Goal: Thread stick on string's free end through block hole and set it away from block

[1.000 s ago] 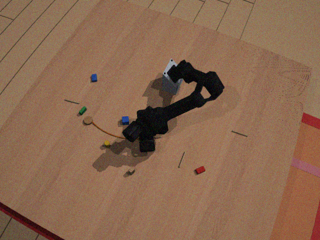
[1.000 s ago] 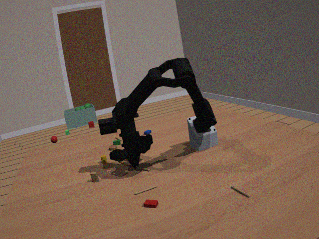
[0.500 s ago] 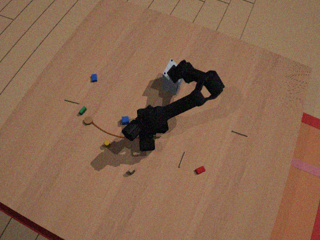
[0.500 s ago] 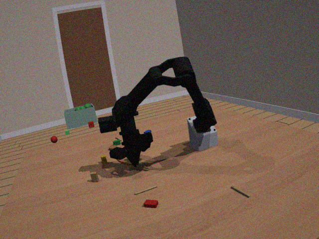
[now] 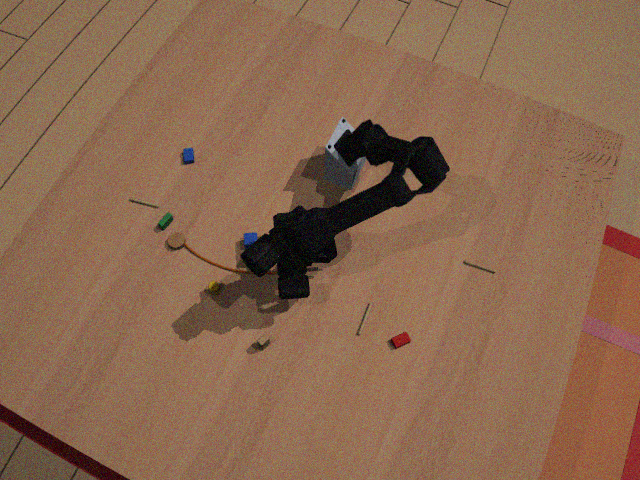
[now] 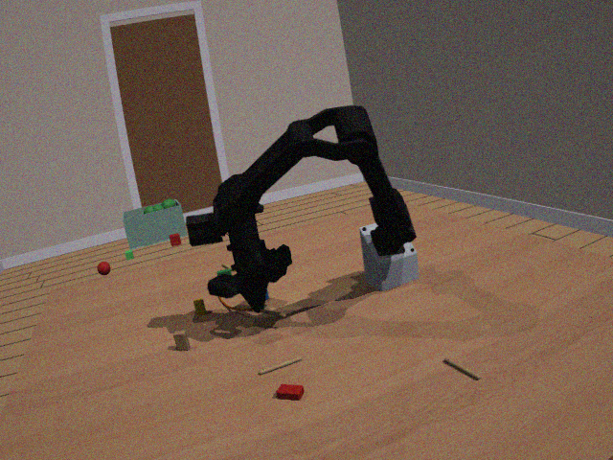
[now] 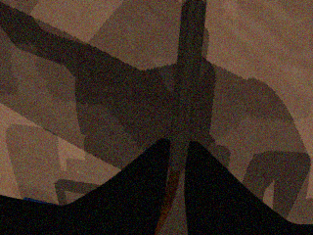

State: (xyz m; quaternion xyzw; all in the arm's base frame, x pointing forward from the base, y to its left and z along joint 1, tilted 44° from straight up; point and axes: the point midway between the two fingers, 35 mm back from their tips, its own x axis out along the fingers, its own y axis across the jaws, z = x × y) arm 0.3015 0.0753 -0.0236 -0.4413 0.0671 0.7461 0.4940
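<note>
The yellow cylinder is 12 cm ahead of my gripper tip, 12 cm to the right of it and 1 cm below it. Also, from my gripper tip: tan wooden block: 17 cm ahead, 3 cm to the left, 1 cm below; red block: 1 cm ahead, 28 cm to the left, 2 cm below; thin wooden stick: 1 cm behind, 1 cm to the left.
</note>
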